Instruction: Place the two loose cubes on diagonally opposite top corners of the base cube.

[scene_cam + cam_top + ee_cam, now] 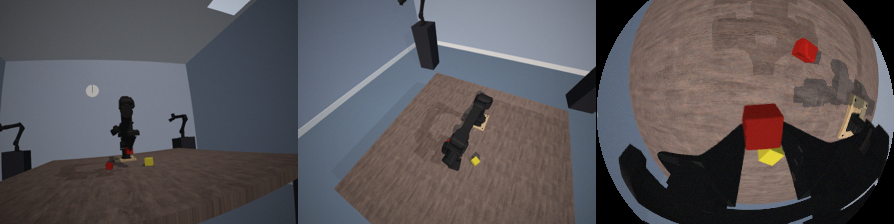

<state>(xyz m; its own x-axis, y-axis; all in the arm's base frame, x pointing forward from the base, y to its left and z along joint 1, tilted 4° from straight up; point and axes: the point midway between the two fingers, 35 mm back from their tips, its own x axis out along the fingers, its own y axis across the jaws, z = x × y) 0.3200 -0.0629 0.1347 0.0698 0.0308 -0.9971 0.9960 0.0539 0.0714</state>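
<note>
Now: gripper tip 3 cm past the yellow cube, 12 cm to the right of it and 8 cm above it.
</note>
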